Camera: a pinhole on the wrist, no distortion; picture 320 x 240 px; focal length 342.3 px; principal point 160.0 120.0 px. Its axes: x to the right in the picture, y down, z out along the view. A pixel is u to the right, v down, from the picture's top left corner.
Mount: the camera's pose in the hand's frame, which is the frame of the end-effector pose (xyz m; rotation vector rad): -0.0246 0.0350 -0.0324 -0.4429 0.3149 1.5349
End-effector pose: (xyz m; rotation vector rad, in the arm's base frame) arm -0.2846 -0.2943 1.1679 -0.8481 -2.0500 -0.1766
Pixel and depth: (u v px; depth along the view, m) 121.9 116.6 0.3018
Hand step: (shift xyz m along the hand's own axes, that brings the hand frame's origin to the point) -0.0459 0.1454 0.2497
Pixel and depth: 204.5 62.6 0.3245
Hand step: 0.0052 0.2240 0.2386
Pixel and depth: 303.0 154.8 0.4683
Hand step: -0.1045 0.4248 0.2862
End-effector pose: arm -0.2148 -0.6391 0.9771 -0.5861 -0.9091 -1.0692
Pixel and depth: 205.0 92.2 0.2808
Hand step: -0.0230 0.1985 0.2000
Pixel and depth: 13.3 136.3 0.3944
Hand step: -0.0776 0.0681 0.3925
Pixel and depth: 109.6 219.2 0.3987
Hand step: -0.1721 0.1661 0.3375
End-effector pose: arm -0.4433 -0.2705 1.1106 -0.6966 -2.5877 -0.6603
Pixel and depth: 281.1 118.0 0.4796
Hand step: -0.0557 0.4080 0.3122
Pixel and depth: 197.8 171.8 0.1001
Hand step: -0.0473 0.0910 0.0496
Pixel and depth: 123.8 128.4 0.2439
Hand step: -0.0501 0.1253 0.1943
